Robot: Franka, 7 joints.
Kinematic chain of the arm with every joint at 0, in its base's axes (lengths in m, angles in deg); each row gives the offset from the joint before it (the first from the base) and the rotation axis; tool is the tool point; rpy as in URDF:
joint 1: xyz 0 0 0.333 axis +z
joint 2: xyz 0 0 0 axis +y
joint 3: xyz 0 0 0.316 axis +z
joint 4: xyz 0.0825 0 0 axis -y
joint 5: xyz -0.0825 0 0.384 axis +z
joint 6: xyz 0 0 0 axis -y
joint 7: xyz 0.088 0 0 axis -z
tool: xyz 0 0 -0.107 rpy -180 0 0
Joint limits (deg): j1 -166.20..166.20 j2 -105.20..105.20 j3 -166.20..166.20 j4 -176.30..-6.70 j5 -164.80..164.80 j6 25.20..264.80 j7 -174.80..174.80
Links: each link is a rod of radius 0.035 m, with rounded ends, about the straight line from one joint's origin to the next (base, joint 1, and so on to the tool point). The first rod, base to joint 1, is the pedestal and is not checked.
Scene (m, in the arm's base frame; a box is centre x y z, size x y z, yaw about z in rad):
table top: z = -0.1
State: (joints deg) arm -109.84 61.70 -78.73 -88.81 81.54 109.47 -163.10
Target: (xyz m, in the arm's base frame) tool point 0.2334 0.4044 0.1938
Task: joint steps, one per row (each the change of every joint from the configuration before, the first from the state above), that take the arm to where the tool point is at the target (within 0.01 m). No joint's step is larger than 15 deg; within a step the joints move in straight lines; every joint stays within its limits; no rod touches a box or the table.
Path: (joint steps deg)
1: -7.90 -13.17 -11.40 -8.28 -0.32 3.63 0.00
2: -7.90 -13.18 -11.40 -8.29 -0.32 3.63 0.00
3: -7.89 -13.17 -11.39 -8.28 -0.31 3.62 0.00
4: -7.90 -13.17 -11.40 -8.28 -0.32 3.63 0.00
5: -7.90 -13.18 -11.40 -8.29 -0.32 3.63 0.00
6: -7.90 -13.17 -11.40 -8.28 -0.32 3.63 0.00

